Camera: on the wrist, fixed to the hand. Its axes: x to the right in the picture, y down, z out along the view.
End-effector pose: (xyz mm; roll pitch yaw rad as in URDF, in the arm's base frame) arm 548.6 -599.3 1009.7 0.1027 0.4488 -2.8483
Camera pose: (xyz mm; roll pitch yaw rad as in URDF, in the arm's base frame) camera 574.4 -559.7 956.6 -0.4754 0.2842 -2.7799
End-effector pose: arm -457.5 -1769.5 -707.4 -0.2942 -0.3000 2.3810
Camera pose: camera -424.7 -1728.1 -755.0 -0.9451 -0.4226 2.5168
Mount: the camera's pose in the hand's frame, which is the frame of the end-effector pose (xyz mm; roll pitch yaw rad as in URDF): -9.5 -36.8 -60.1 -0.6092 -0.1559 0.0831
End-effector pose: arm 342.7 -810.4 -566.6 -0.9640 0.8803 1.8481
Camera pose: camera 412.9 -800.0 -561.8 -1.3655 0.8412 2.1127
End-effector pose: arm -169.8 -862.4 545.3 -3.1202 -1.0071 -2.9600
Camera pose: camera -107.8 -887.1 569.8 2.6556 -0.8455 -3.0788
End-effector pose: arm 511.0 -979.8 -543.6 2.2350 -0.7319 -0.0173
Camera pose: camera 499.8 -909.6 -543.9 1.7797 -0.6877 -0.2428
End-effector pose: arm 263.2 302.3 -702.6 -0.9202 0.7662 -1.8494
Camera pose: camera 199.0 332.9 -701.1 -1.3644 0.7233 -1.6162
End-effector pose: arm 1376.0 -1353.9 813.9 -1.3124 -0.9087 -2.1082
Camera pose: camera 1329.2 -1300.6 818.8 -2.1180 -0.8513 -1.8456
